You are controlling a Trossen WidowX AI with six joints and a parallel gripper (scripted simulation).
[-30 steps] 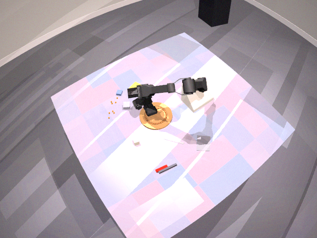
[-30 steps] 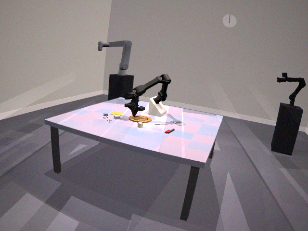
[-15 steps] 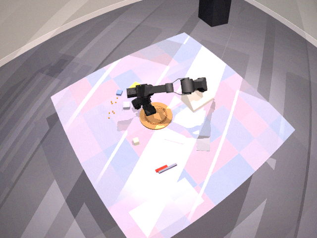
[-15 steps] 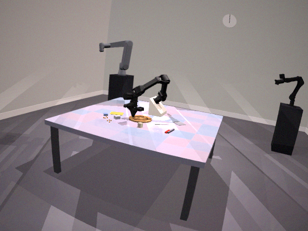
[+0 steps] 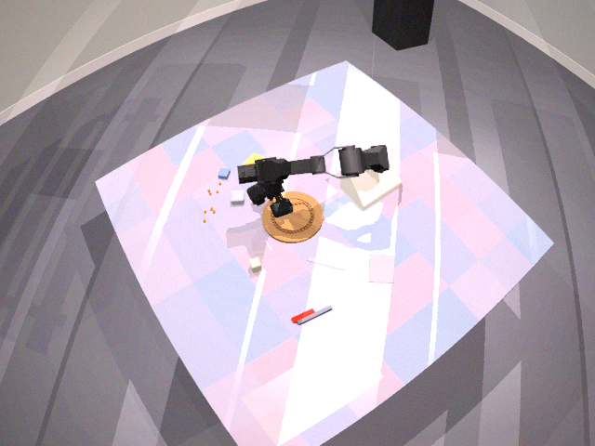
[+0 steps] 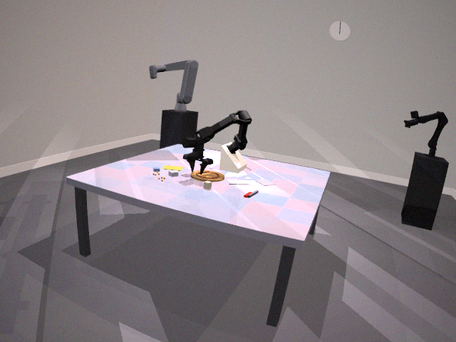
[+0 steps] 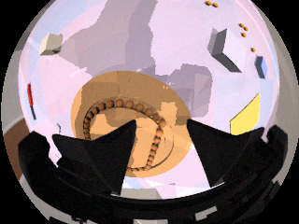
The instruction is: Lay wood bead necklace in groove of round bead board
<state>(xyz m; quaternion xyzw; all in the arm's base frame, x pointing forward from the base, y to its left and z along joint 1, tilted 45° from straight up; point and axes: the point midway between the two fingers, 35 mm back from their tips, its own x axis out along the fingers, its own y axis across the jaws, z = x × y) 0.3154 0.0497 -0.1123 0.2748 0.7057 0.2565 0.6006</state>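
My gripper tip is 4 cm past the round bead board, 6 cm to the right of it and 1 cm above it. Round my gripper tip: cream cube: 15 cm ahead, 17 cm to the left; then white block: 9 cm ahead, 10 cm to the right; then yellow sheet: 3 cm behind, 20 cm to the right, 2 cm below.
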